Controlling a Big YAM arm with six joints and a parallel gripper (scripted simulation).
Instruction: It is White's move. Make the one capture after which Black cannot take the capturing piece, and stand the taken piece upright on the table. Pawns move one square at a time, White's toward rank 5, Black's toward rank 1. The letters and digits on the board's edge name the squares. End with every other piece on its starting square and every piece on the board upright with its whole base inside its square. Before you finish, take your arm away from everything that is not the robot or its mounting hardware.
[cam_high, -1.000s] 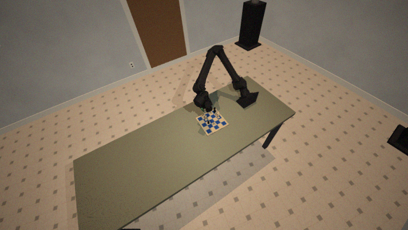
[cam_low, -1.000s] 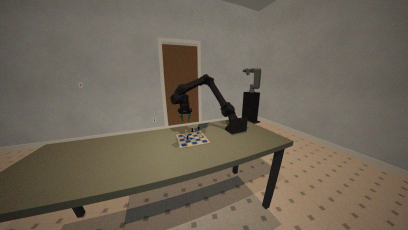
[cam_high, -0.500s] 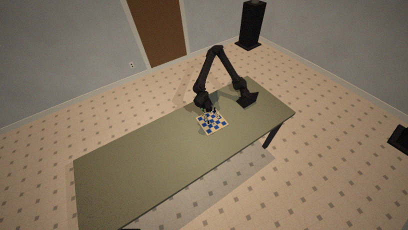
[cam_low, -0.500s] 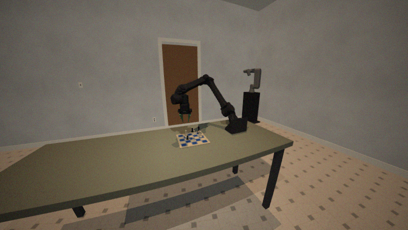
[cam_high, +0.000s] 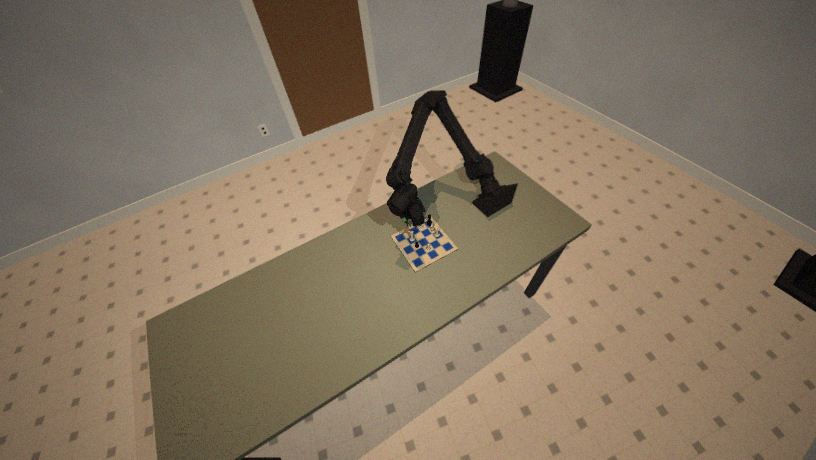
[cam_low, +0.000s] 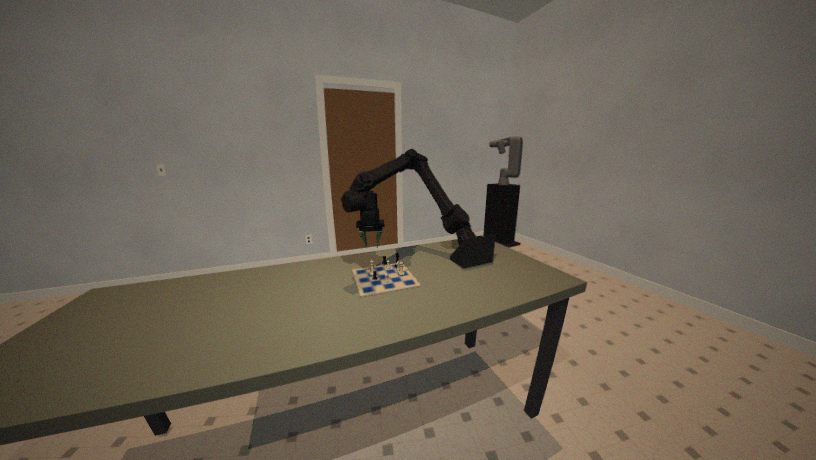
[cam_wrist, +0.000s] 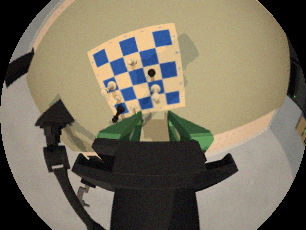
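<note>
Right now the white chess piece is 90 mm below my hand. The rest, counted from my hand: blue-and-cream chessboard 30 mm behind, 40 mm to the left, 120 mm below.
</note>
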